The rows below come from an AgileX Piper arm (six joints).
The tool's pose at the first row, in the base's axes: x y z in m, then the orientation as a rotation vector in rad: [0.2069, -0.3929, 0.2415, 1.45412, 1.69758, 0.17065]
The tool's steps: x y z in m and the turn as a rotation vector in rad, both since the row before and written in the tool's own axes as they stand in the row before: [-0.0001, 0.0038, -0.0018, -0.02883, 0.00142, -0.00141]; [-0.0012, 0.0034, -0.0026, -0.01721, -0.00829, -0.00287]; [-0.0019, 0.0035, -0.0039, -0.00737, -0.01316, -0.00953]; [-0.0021, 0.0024, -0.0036, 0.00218, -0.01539, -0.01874]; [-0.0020, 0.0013, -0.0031, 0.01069, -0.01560, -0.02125]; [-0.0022, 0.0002, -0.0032, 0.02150, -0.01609, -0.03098]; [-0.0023, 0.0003, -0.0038, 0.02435, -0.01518, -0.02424]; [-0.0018, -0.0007, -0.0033, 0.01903, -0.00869, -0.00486]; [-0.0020, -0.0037, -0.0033, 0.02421, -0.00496, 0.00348]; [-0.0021, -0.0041, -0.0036, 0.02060, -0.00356, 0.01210]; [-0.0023, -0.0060, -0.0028, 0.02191, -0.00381, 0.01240]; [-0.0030, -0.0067, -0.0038, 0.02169, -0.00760, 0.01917]
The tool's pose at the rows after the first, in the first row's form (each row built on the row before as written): [0.2085, -0.3911, 0.2449, 1.43188, 1.69064, 0.19467]; [0.2091, -0.3900, 0.2492, 1.41570, 1.68040, 0.20098]; [0.2087, -0.3889, 0.2546, 1.40048, 1.67378, 0.19194]; [0.2077, -0.3884, 0.2593, 1.38411, 1.67434, 0.16836]; [0.2063, -0.3883, 0.2629, 1.37175, 1.67866, 0.13632]; [0.2041, -0.3886, 0.2661, 1.35870, 1.69162, 0.08948]; [0.2016, -0.3885, 0.2698, 1.35326, 1.70106, 0.04471]; [0.1988, -0.3886, 0.2724, 1.36146, 1.70139, 0.01989]; [0.1938, -0.3899, 0.2736, 1.38124, 1.70013, -0.00211]; [0.1883, -0.3912, 0.2749, 1.40592, 1.69309, -0.01529]; [0.1817, -0.3936, 0.2749, 1.43170, 1.68567, -0.02964]; [0.1739, -0.3961, 0.2757, 1.46200, 1.66995, -0.04279]
